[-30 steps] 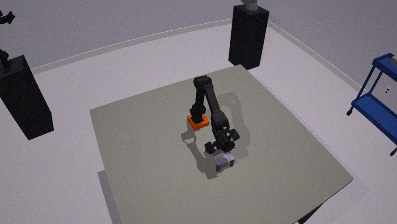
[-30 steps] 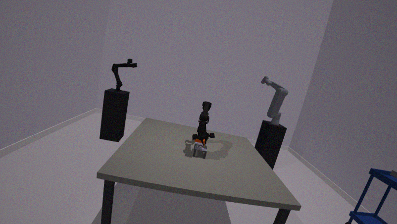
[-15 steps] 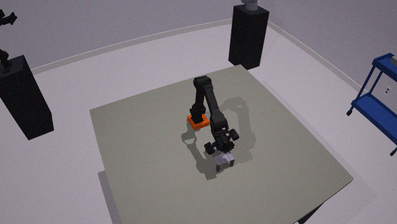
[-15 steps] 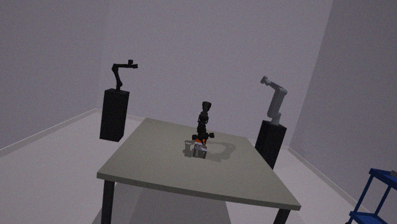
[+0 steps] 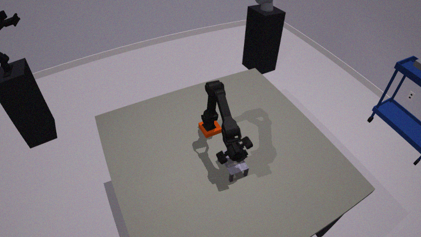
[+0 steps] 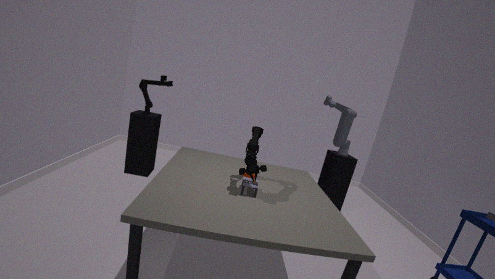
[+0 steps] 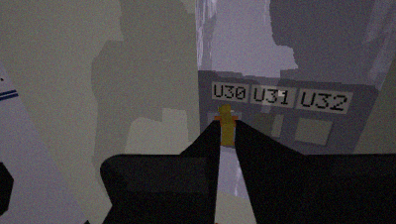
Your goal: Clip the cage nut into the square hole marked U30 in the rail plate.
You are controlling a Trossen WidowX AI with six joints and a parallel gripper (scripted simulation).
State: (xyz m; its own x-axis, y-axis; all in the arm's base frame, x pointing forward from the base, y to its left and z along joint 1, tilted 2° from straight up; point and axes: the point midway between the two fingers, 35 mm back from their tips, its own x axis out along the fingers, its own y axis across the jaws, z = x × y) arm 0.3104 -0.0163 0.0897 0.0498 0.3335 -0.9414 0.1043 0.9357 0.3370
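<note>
Now: the cage nut 10 mm below my gripper tip.
</note>
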